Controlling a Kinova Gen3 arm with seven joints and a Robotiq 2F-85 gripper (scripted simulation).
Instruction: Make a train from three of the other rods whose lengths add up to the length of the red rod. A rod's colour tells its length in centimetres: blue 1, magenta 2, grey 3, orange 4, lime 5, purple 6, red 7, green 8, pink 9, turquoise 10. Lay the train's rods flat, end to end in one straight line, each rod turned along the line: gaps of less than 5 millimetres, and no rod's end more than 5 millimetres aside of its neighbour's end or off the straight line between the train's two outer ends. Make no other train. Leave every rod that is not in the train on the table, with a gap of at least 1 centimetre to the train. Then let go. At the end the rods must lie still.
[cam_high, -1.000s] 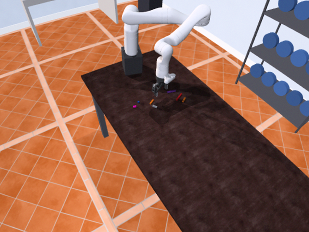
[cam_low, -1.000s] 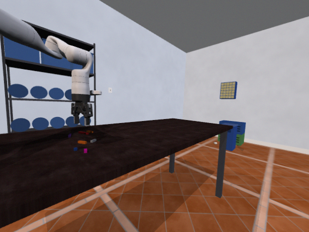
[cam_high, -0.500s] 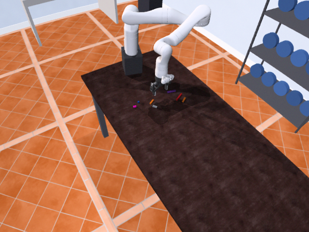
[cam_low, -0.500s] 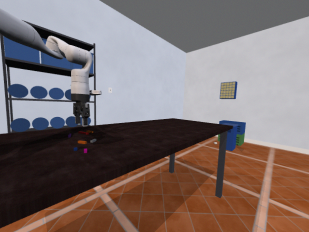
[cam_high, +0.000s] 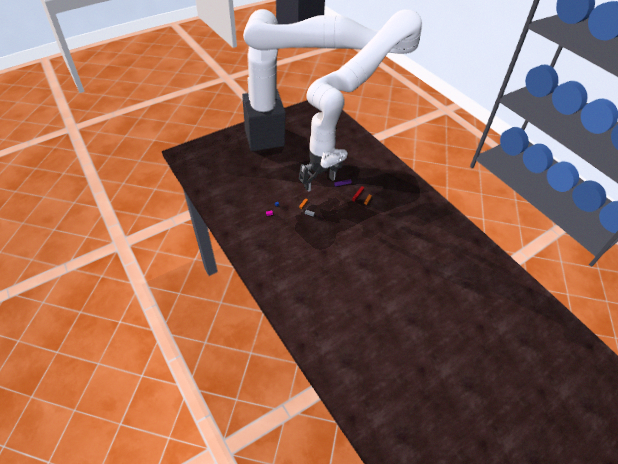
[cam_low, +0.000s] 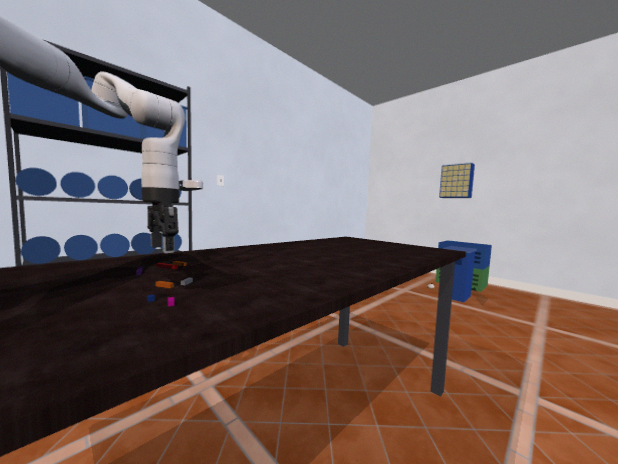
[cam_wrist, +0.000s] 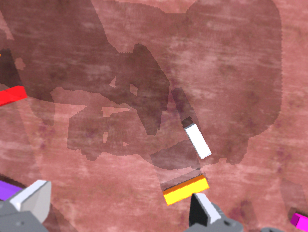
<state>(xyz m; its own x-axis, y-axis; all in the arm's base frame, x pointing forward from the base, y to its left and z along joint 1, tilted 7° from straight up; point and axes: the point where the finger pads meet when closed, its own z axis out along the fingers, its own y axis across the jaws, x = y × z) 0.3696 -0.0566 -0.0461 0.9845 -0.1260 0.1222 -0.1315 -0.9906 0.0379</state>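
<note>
The blue rod lies 12 cm to the right of my hand, 8 cm below it and 7 cm behind it. From my hand the other things lie so: purple rod (12 cm to the left, 8 cm below, 1 cm behind); then red rod (12 cm to the left, 8 cm below, 6 cm ahead); then grey rod (8 cm below, 6 cm to the right, 3 cm ahead).
</note>
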